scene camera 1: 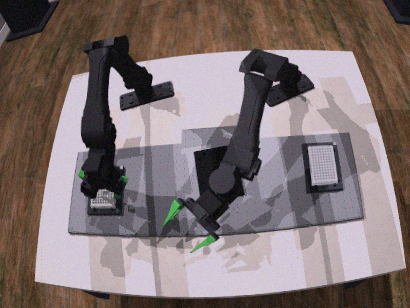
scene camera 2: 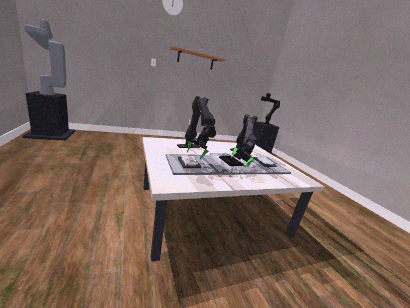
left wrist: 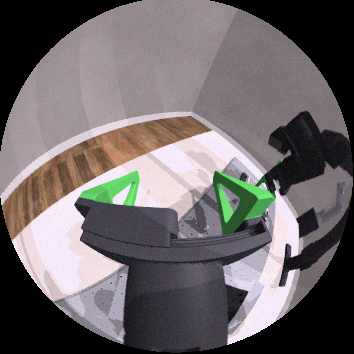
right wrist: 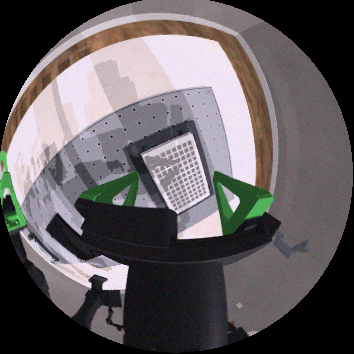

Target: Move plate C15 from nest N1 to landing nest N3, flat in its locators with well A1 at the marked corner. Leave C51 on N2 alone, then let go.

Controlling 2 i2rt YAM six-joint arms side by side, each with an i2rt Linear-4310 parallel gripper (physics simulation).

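Note:
A white well plate [scene camera 1: 102, 199] [scene camera 2: 190, 161] [right wrist: 180, 170] sits in a dark nest [scene camera 1: 105, 213] [right wrist: 134, 152] at the picture's left. Another white plate [scene camera 1: 322, 165] [scene camera 2: 266, 162] sits in a dark nest [scene camera 1: 326, 188] at the right. A black nest [scene camera 1: 204, 162] [scene camera 2: 230, 160] between them is partly hidden by the left arm. Plate labels and the marked corner are not readable. My right gripper [scene camera 1: 102, 181] [scene camera 2: 195, 154] [right wrist: 175, 174] is open above the left-hand plate, partly covering it. My left gripper [scene camera 1: 177, 238] [scene camera 2: 239, 161] [left wrist: 175, 174] is open and empty near the board's front edge.
The nests stand on a grey perforated board [scene camera 1: 280, 205] [right wrist: 115, 125] on a white table [scene camera 1: 60, 255] [scene camera 2: 155, 180]. The left arm reaches over the middle black nest. The right arm extends over the board's left end.

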